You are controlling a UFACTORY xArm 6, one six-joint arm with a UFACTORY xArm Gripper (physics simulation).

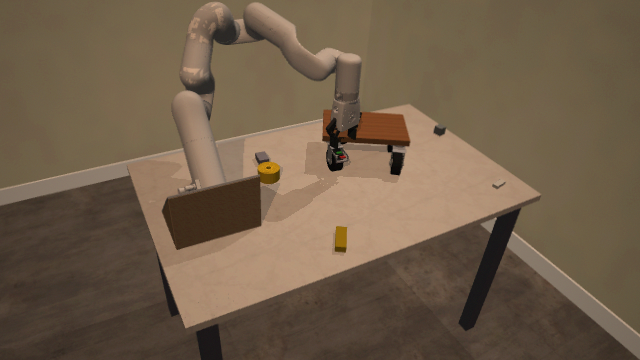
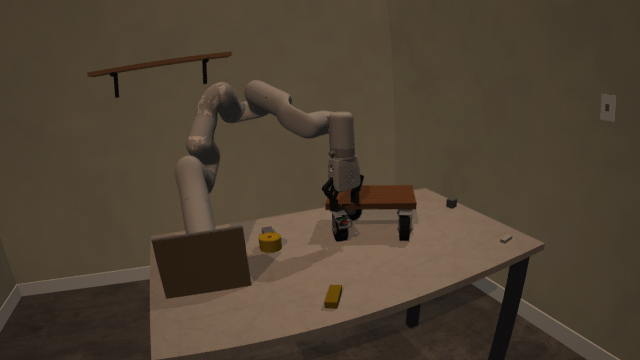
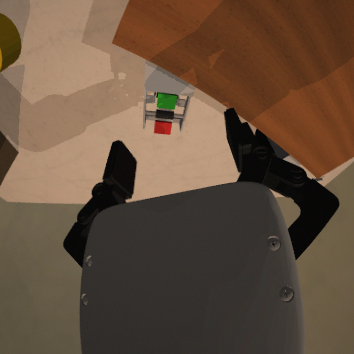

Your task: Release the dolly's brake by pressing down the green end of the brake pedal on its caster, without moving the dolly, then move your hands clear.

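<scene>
The dolly's brown wooden deck [image 1: 380, 128] [image 2: 385, 196] [image 3: 260, 60] stands on casters on the table. The near left caster wheel [image 1: 332, 161] [image 2: 341, 233] bears the brake pedal in a grey metal fork. The pedal's green end [image 1: 339, 153] [image 2: 342, 218] [image 3: 166, 101] is nearer the deck, and its red end [image 1: 342, 157] [image 2: 345, 222] [image 3: 162, 128] is farther out. Both ends show, but I cannot tell clearly which is lower. My gripper [image 1: 343, 141] [image 2: 344, 204] [image 3: 174, 136] is wide open and empty above the pedal, beside the deck's corner. The fingers look apart from the pedal.
A yellow cylinder [image 1: 268, 173] [image 2: 270, 243] [image 3: 7, 45] and a grey block [image 1: 262, 157] stand left of the dolly. A brown panel [image 1: 215, 212] [image 2: 202, 262] stands near the arm's base. A yellow block [image 1: 341, 239] [image 2: 333, 296] lies near the front edge. A dark cube [image 1: 439, 130] [image 2: 451, 203] lies right.
</scene>
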